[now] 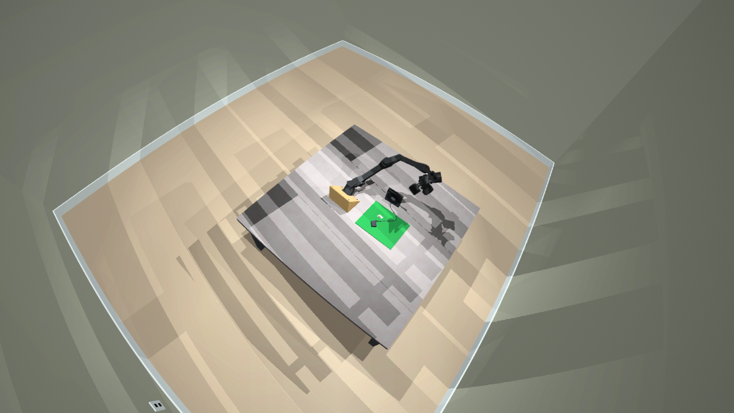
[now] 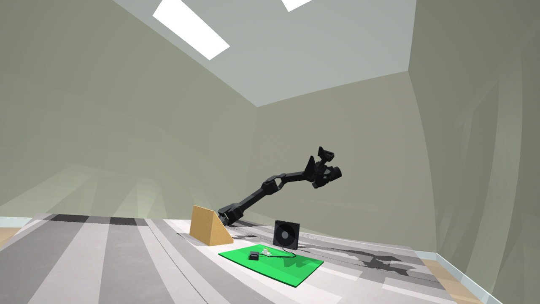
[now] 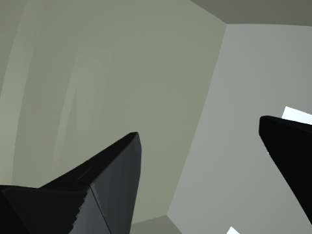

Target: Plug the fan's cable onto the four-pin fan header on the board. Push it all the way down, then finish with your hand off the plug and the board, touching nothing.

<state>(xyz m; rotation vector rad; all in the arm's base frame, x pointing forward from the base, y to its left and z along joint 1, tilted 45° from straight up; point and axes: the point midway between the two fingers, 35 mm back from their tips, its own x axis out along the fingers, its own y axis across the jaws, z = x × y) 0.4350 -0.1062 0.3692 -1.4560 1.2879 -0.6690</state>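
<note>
Now: gripper tip 130 mm past the black fan plug, 170 mm to the left of it and 420 mm above it. The rest, counted from my gripper tip: green board 90 mm behind, 120 mm to the right, 450 mm below; black fan 170 mm behind, 60 mm to the left, 380 mm below.
</note>
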